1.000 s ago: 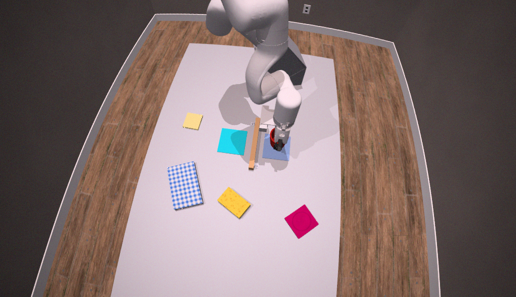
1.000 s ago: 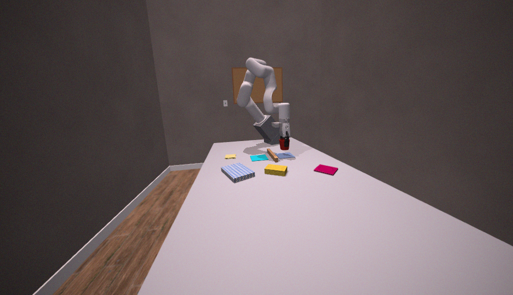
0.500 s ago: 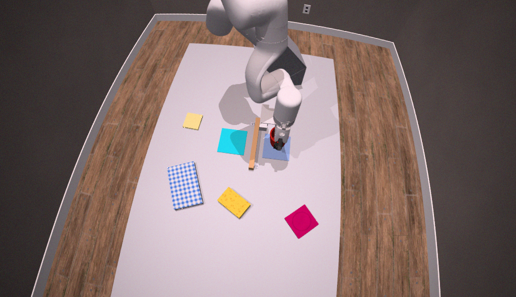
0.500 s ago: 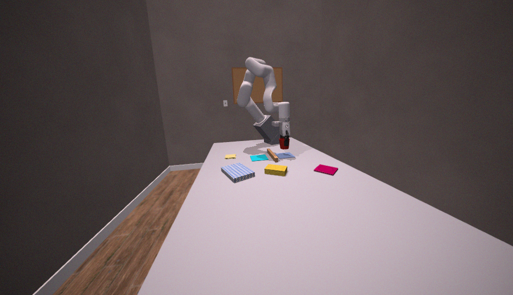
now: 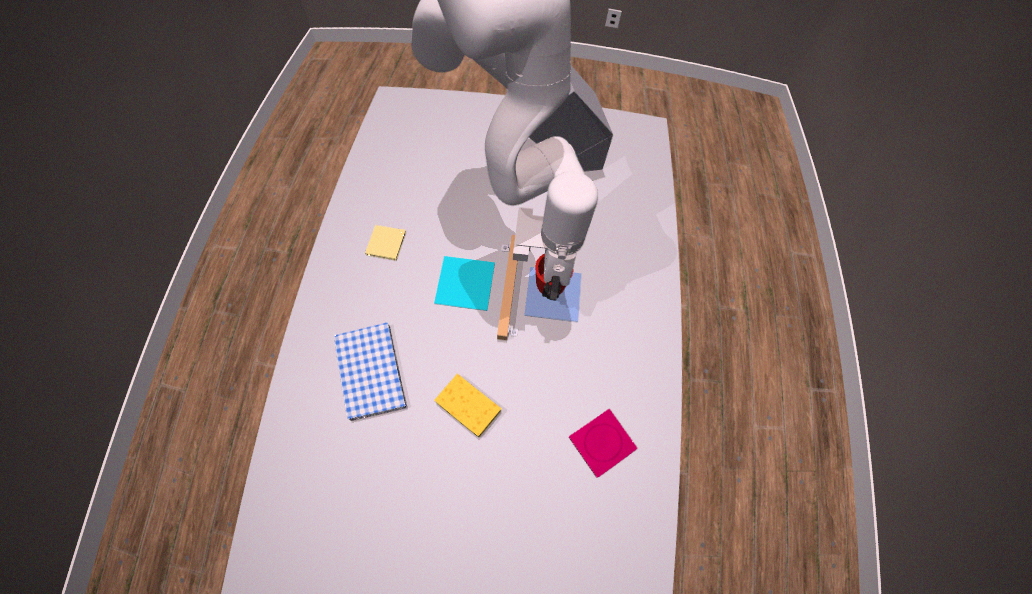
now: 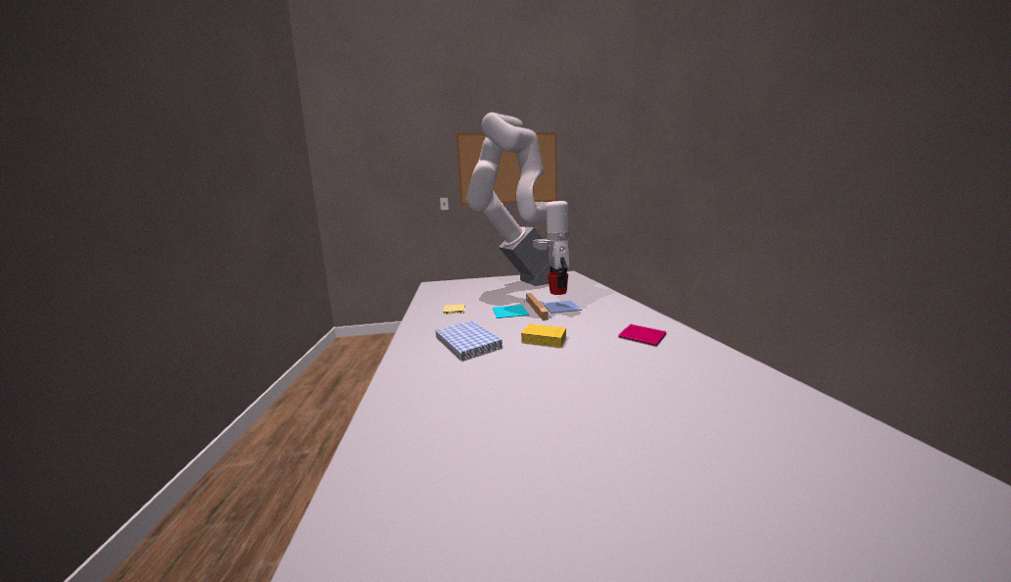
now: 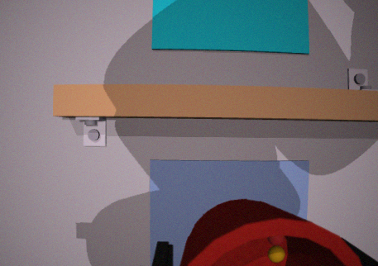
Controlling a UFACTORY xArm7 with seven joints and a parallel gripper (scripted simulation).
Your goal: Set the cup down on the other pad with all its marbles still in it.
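My hand is 4 cm past the cyan pad, 18 cm to the left of it and 11 cm above it. The rest, counted from my hand: wooden rail (2 cm behind, 8 cm to the right, 9 cm below); red cup (2 cm below); light blue pad (1 cm to the left, 11 cm below).
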